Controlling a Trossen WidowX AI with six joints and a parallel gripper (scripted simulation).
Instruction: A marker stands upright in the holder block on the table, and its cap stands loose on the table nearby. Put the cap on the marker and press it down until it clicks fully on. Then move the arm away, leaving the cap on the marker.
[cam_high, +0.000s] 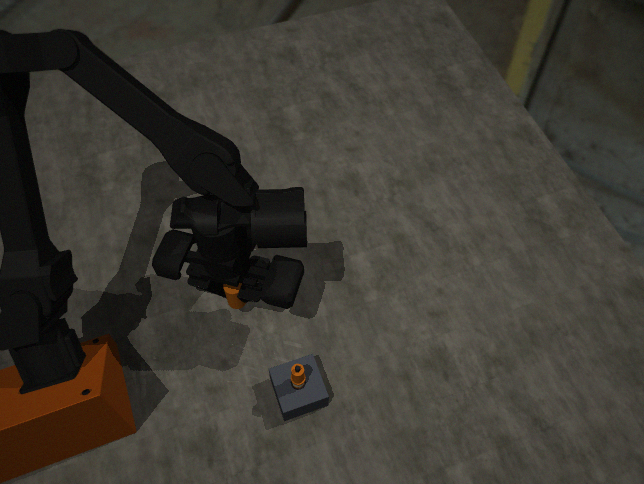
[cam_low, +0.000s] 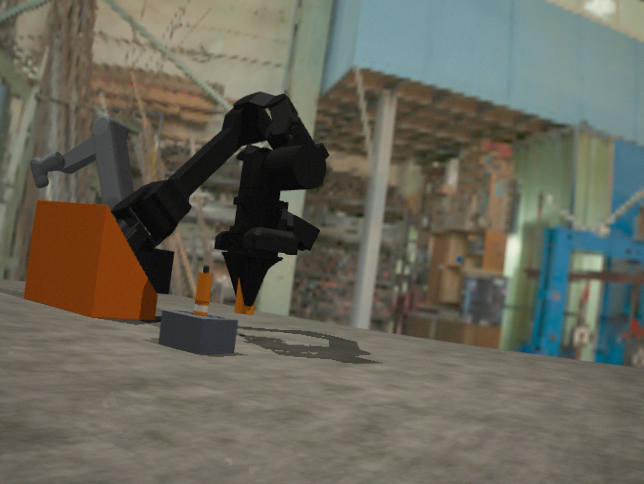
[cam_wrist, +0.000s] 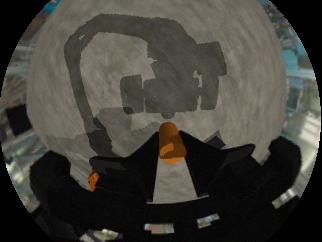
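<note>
Right now my gripper tip is 50 mm short of the pale band and 140 mm to the left of it. The rest, counted from my gripper tip: holder block 50 mm ahead, 140 mm to the right, 30 mm below; orange cap 10 mm above.
</note>
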